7 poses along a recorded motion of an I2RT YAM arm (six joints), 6.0 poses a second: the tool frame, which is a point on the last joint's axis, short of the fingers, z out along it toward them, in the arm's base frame.
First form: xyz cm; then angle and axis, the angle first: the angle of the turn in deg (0 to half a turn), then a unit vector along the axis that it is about.
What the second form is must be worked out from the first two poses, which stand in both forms.
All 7 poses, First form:
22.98 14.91 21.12 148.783 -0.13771 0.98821 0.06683
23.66 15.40 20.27 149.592 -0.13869 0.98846 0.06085
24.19 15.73 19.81 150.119 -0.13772 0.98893 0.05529
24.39 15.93 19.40 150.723 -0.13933 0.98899 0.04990
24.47 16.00 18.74 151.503 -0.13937 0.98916 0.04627
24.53 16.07 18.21 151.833 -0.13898 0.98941 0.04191
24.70 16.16 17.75 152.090 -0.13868 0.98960 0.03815
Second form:
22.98 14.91 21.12; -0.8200 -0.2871 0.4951; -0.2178 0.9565 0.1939; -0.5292 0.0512 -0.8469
23.66 15.40 20.27; -0.8266 -0.2861 0.4846; -0.2245 0.9573 0.1822; -0.5160 0.0418 -0.8555
24.19 15.73 19.81; -0.8317 -0.2818 0.4785; -0.2267 0.9589 0.1707; -0.5069 0.0335 -0.8614
24.39 15.93 19.40; -0.8359 -0.2824 0.4706; -0.2336 0.9590 0.1605; -0.4967 0.0243 -0.8676
24.47 16.00 18.74; -0.8423 -0.2811 0.4598; -0.2369 0.9595 0.1525; -0.4841 0.0195 -0.8748
24.53 16.07 18.21; -0.8452 -0.2785 0.4561; -0.2389 0.9604 0.1436; -0.4780 0.0124 -0.8783
24.70 16.16 17.75; -0.8475 -0.2764 0.4533; -0.2407 0.9610 0.1360; -0.4732 0.0062 -0.8809

